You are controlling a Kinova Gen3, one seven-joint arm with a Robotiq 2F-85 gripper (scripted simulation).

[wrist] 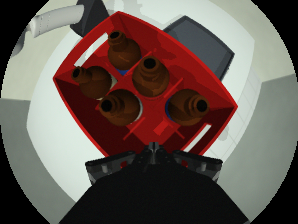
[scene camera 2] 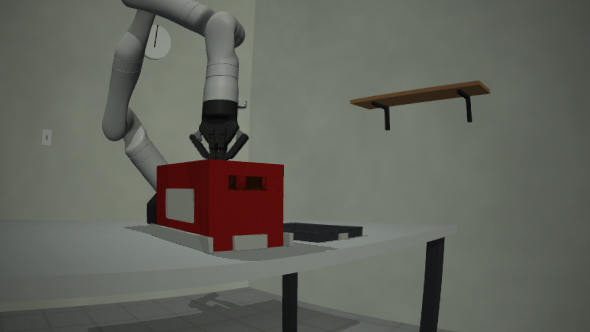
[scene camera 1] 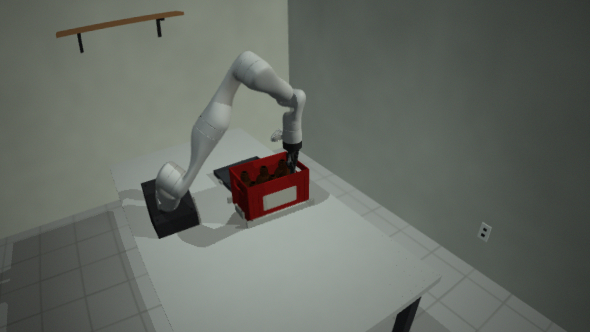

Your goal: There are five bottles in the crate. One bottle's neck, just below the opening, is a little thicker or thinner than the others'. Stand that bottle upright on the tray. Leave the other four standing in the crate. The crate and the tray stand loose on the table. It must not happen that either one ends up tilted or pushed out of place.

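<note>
There is a tray (wrist: 217,56) that I can see. I see a red crate (wrist: 183,66) as well, and with them my own gripper (wrist: 153,147).
</note>
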